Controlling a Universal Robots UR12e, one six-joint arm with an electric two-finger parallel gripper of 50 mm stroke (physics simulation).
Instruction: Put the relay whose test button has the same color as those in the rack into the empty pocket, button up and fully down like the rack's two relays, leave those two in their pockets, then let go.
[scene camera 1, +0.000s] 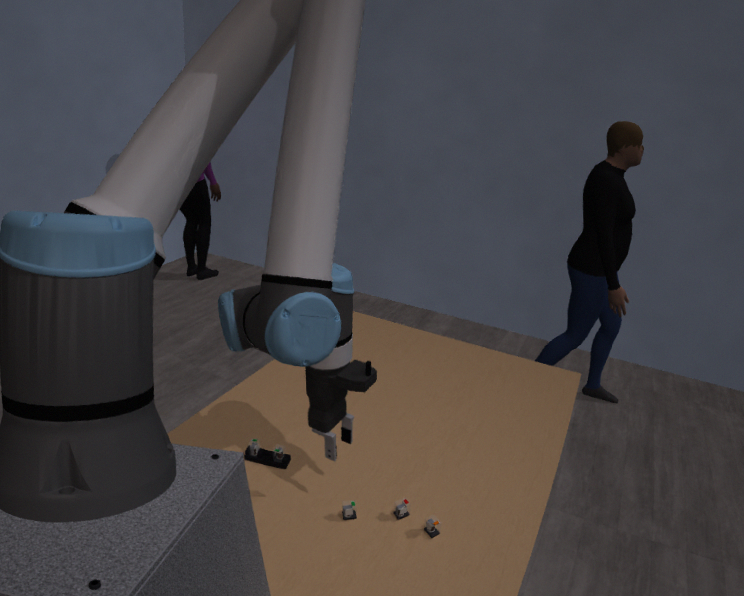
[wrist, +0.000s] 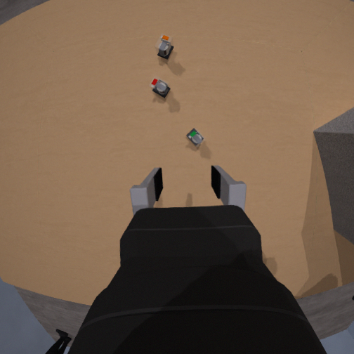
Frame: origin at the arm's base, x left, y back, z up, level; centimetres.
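Seen in the pictures: gripper, between the fingertips: (scene camera 1: 339, 449); arm's base, origin of its link: (scene camera 1: 86, 475).
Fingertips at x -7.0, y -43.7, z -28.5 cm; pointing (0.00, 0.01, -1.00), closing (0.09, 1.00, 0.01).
Pixels of each thing's middle, then the offset from my fingertips to it. Level surfaces: height alone.
- black rack, middle of its body: (scene camera 1: 267, 456) dz -15.3, dx +21.7, dy -4.2 cm
- loose relay with a green button, middle of its body: (scene camera 1: 349, 510) dz -14.3, dx -3.4, dy +2.3 cm
- relay with a red button, middle of its body: (scene camera 1: 401, 509) dz -14.3, dx -13.2, dy -2.7 cm
- relay with an orange button, middle of its body: (scene camera 1: 432, 527) dz -14.3, dx -20.5, dy -0.9 cm
- table top, height of its surface: dz -16.5 cm
The black rack (scene camera 1: 267, 457) lies on the table near the pedestal, with two green-button relays standing in it, one (scene camera 1: 254, 447) at its left end and one (scene camera 1: 278, 453) toward its right end. The empty pocket cannot be made out. A loose relay with a green button (scene camera 1: 349, 511) (wrist: 195, 137) stands on the table. A relay with a red button (scene camera 1: 401, 509) (wrist: 161, 87) and a relay with an orange button (scene camera 1: 431, 527) (wrist: 165, 48) stand farther along. My gripper (scene camera 1: 339, 438) (wrist: 186, 176) is open and empty, pointing down high above the table, with the green-button relay ahead of its fingers in the wrist view.
The grey speckled pedestal (scene camera 1: 192, 515) (wrist: 340, 170) rises beside the table top (scene camera 1: 471, 422) (wrist: 80, 150). A person in a black top (scene camera 1: 605, 223) is beyond the table's far right edge. Another person (scene camera 1: 197, 217) is at the back left, partly hidden by the arm.
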